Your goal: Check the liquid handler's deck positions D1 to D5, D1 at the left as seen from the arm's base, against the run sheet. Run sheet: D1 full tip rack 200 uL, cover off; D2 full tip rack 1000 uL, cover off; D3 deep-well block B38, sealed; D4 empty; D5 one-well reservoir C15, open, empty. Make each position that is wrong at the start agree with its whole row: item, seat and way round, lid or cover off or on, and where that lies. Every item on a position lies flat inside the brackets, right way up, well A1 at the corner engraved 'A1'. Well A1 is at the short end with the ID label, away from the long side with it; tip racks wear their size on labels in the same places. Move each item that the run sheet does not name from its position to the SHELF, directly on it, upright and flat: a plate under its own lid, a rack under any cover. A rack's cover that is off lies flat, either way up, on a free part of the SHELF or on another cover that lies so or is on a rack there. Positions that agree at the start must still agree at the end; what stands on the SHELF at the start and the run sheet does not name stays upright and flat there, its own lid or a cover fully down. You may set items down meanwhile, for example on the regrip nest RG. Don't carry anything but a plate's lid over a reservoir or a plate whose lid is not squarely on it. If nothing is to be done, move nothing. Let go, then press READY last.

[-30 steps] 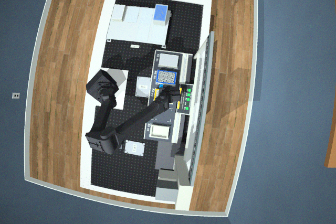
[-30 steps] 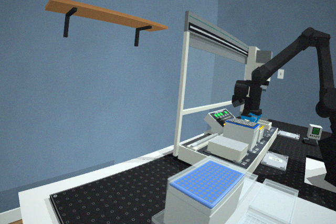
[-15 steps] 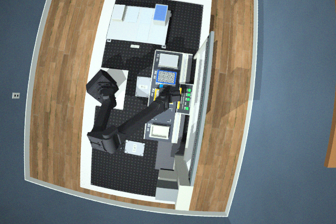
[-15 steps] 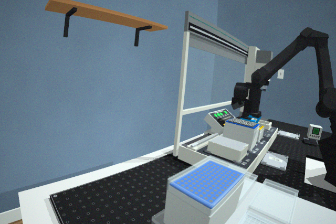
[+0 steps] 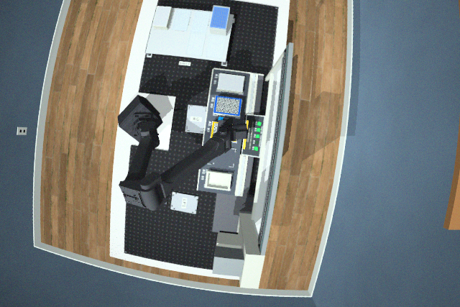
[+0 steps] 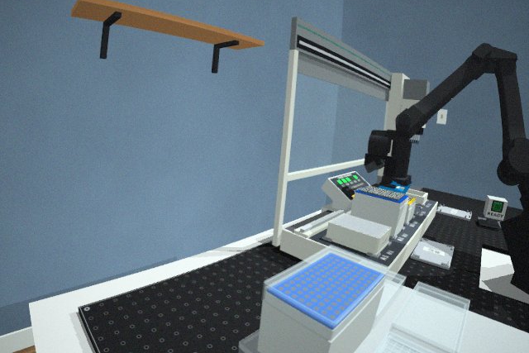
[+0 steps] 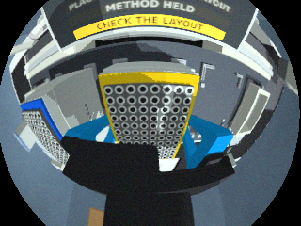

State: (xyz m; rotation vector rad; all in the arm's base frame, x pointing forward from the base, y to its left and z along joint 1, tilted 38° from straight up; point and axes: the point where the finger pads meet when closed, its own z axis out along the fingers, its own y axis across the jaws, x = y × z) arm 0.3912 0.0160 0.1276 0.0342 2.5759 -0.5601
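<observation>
My hand is 10 mm below the yellow-rimmed tip rack and 10 mm past it. Round my hand: regrip nest: 150 mm behind, 90 mm below, 70 mm to the left; then blue-rimmed tip rack: 120 mm to the left, 30 mm above, 10 mm ahead; then white deep-well block: 240 mm to the left, 40 mm ahead, 10 mm below.
</observation>
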